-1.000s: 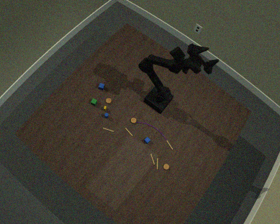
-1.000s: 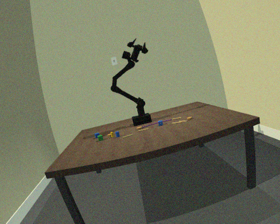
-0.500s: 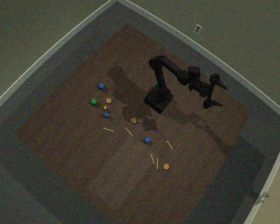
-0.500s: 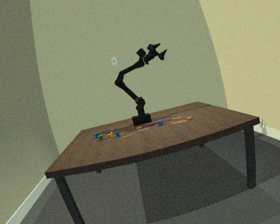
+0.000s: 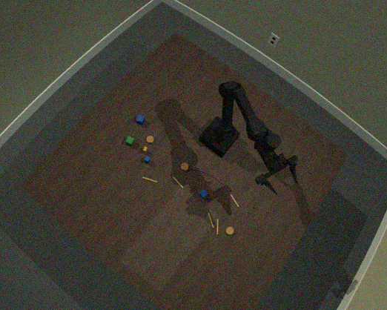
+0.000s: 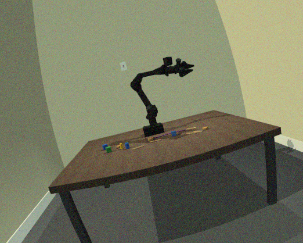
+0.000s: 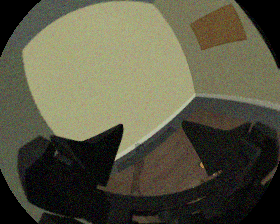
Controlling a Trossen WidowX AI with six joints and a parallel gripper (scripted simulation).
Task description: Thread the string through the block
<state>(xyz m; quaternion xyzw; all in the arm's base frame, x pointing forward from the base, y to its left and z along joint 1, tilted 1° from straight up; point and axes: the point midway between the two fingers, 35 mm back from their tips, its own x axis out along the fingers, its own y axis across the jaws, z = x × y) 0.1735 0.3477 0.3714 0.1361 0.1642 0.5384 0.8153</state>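
The thin stick is 2 cm ahead of my gripper tip, 14 cm to the right of it and 43 cm below it. Round my gripper tip: green cube (12 cm ahead, 72 cm to the right, 41 cm below); then round wooden button (4 cm ahead, 43 cm to the right, 42 cm below); then yellow block (11 cm ahead, 63 cm to the right, 41 cm below).
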